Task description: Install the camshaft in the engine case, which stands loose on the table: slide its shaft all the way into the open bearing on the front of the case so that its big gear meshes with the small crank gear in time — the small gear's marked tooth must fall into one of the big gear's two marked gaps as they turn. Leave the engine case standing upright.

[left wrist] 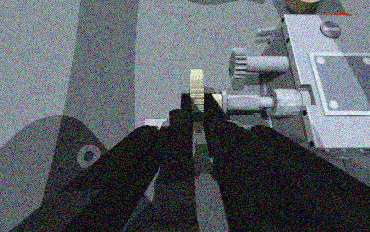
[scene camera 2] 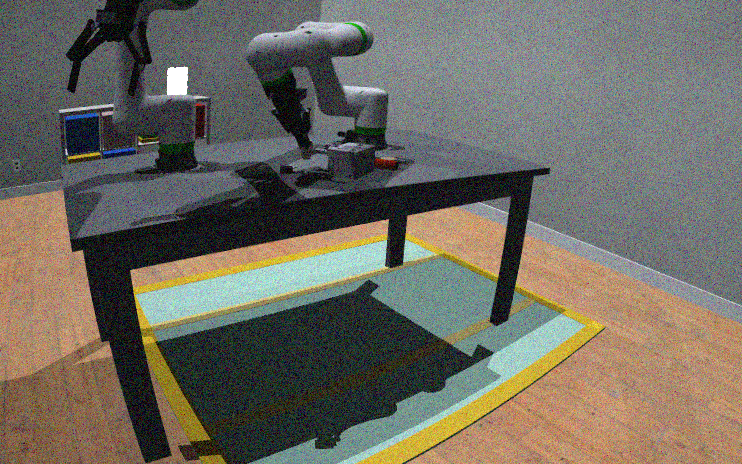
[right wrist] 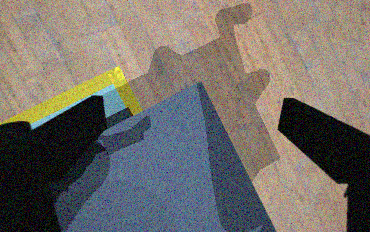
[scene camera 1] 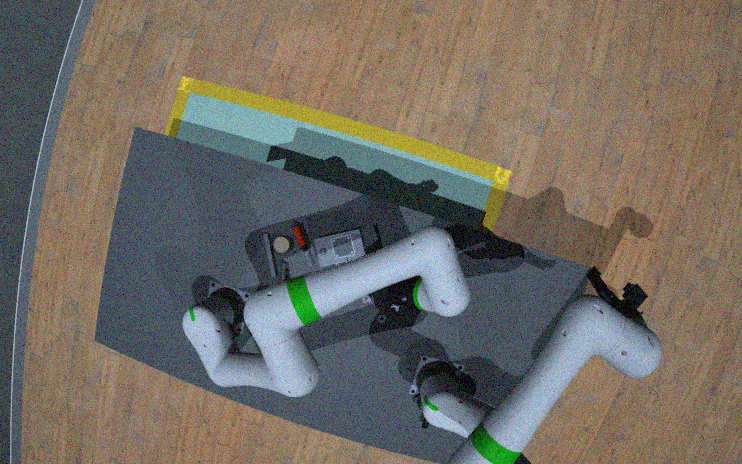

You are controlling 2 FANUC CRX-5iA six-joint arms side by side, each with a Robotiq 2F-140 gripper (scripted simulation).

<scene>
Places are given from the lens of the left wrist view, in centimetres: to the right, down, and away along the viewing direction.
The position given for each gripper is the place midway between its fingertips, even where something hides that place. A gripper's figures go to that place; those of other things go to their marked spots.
left gripper point(left wrist: 196, 107): 1, -1, 17
camshaft point(left wrist: 225, 102): 4, -1, 18
</scene>
